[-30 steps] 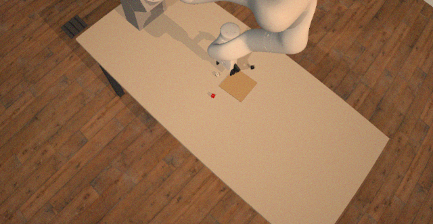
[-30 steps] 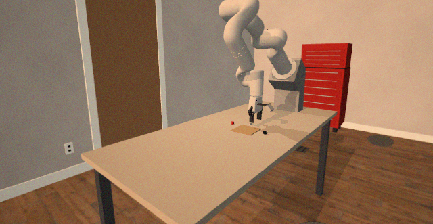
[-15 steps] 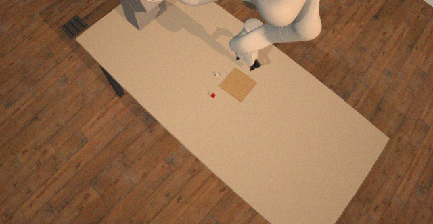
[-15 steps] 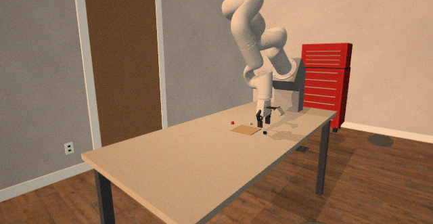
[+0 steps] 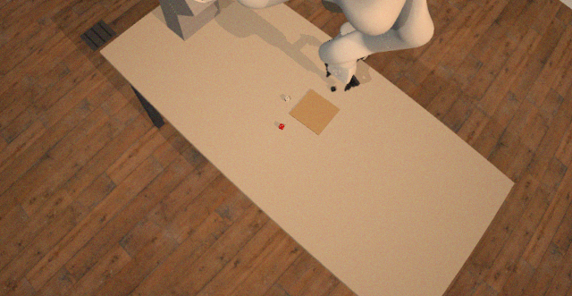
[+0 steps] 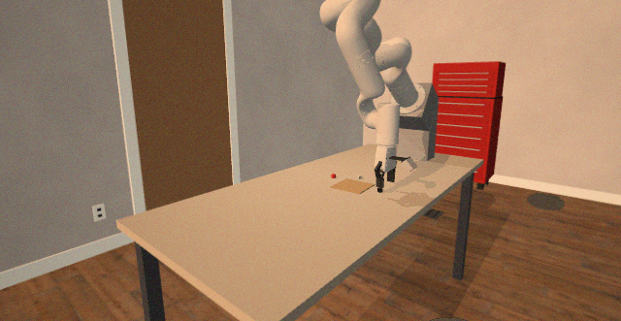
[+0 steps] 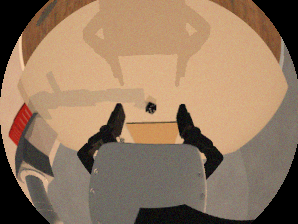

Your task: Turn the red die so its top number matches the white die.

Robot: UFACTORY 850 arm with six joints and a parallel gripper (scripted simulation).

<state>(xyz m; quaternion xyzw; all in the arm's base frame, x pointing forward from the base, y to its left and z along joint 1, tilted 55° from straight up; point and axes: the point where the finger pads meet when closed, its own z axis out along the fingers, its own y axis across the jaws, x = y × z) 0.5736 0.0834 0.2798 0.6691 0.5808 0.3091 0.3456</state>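
My gripper is now 4 cm above the black die, 2 cm to the left of it and 1 cm past it. Round my hand: white die: 15 cm to the right, 14 cm behind, 4 cm below; then mat: 15 cm to the right, 4 cm below, 2 cm behind; then red die: 27 cm to the right, 10 cm behind, 4 cm below.
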